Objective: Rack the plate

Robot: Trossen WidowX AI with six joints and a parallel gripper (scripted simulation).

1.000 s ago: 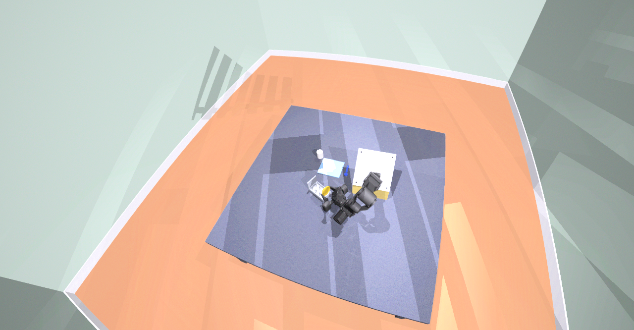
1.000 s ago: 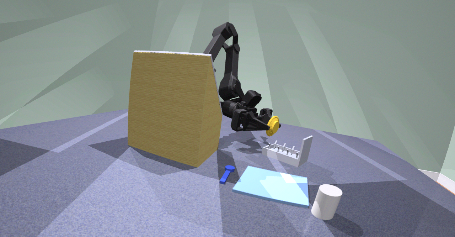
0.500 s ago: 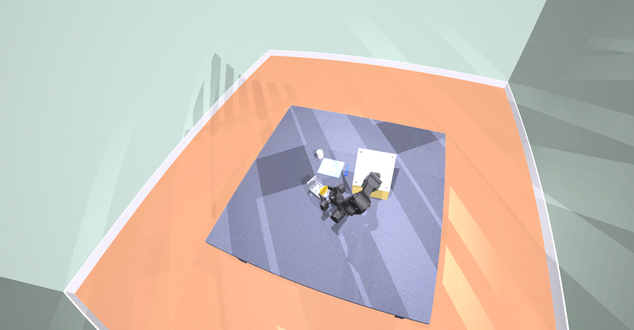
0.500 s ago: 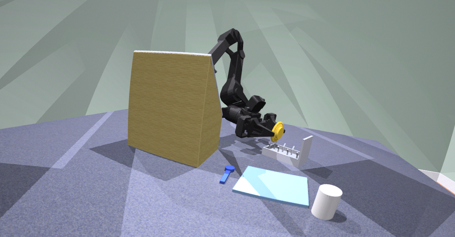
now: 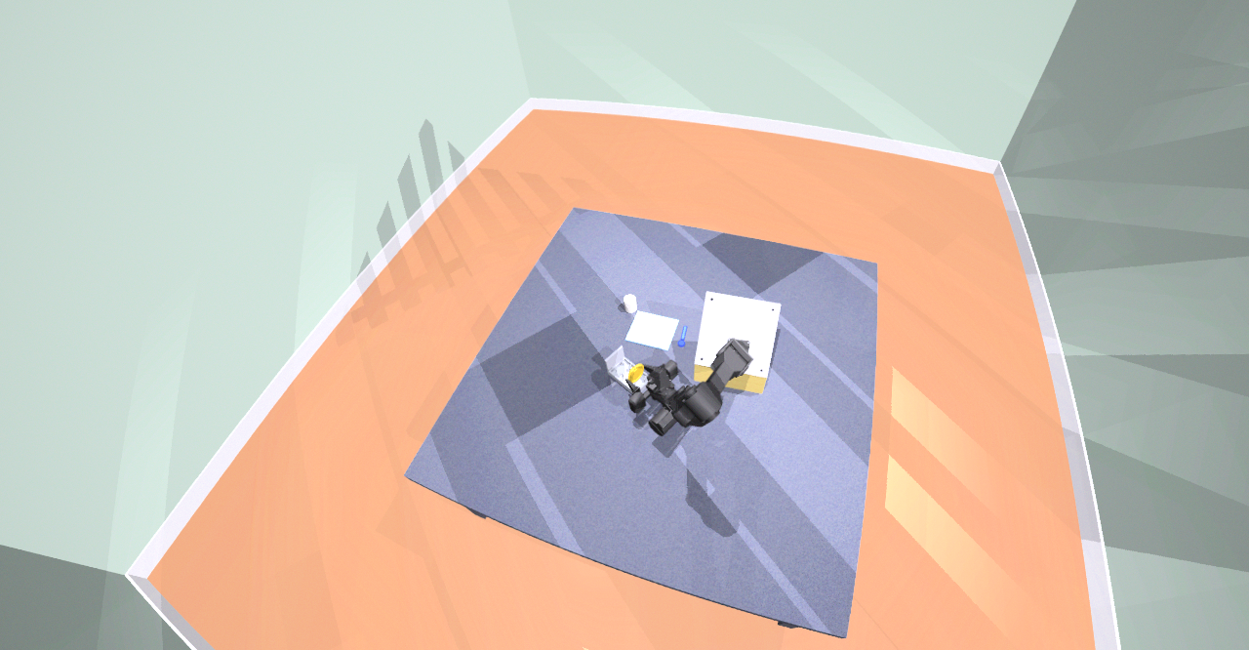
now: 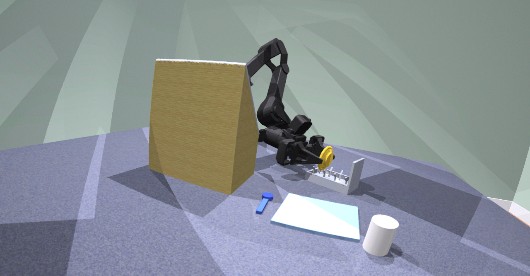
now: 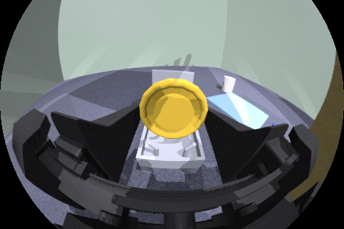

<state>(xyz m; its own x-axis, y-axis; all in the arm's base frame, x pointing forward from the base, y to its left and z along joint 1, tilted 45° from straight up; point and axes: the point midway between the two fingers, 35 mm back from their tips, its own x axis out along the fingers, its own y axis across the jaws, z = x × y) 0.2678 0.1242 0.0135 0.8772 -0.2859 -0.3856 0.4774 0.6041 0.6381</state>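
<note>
My gripper tip is 2 cm short of the grey dish rack, 1 cm to the left of it and 4 cm above it. Also, from my gripper tip: yellow plate (1 cm behind); then pale blue flat board (20 cm to the right, 6 cm below); then blue spoon (11 cm behind, 19 cm to the right, 6 cm below).
</note>
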